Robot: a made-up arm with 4 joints.
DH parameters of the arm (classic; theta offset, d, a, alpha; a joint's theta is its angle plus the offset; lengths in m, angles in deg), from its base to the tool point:
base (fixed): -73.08 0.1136 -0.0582 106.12
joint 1: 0 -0.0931 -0.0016 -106.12
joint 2: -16.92 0.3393 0.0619 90
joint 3: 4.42 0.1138 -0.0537 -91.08
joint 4: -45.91 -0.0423 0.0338 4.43
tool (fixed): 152.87 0.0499 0 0
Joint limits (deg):
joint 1: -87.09..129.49
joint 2: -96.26..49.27
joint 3: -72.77..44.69
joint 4: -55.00..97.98
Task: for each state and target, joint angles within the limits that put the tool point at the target. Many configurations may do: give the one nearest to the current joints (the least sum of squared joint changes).
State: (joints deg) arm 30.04 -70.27 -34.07 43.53
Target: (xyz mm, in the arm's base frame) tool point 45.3 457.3 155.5
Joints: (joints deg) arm 70.76 -89.42 -26.14 43.14
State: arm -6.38 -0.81 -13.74 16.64
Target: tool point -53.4 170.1 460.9
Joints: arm 0.82 -45.22 33.23 -8.08
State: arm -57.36 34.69 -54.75 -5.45
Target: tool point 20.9 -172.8 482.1
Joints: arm -23.31 26.28 -72.77 -54.75
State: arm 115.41 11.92 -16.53 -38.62
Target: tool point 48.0 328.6 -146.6
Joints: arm 129.49 -12.23 -5.18 -43.44
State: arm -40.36 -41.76 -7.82 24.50
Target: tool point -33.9 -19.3 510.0
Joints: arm -20.99 -29.57 -44.54 -6.14
